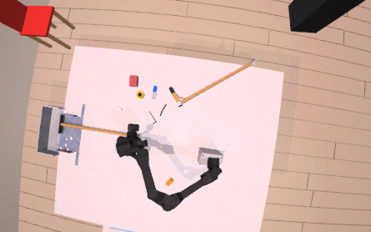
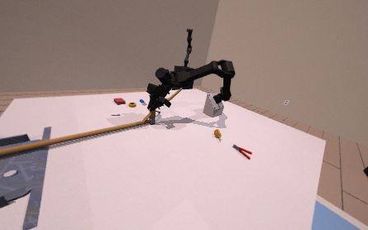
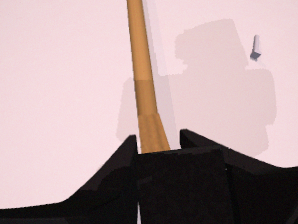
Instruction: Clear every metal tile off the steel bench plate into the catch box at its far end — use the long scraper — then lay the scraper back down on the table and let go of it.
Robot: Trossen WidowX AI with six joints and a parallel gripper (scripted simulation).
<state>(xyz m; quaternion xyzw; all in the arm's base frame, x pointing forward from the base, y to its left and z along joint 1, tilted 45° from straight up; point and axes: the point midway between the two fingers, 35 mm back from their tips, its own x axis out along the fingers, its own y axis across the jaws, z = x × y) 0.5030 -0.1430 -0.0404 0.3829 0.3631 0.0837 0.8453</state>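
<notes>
My gripper tip is 14 cm past the hex key, 11 cm to the left of it and 9 cm above it. The rest, counted from my gripper tip: red block (38 cm to the right, 8 cm below); then yellow ring (28 cm to the right, 8 cm below, 5 cm behind); then blue-white piece (30 cm to the right, 15 cm behind, 9 cm below).
</notes>
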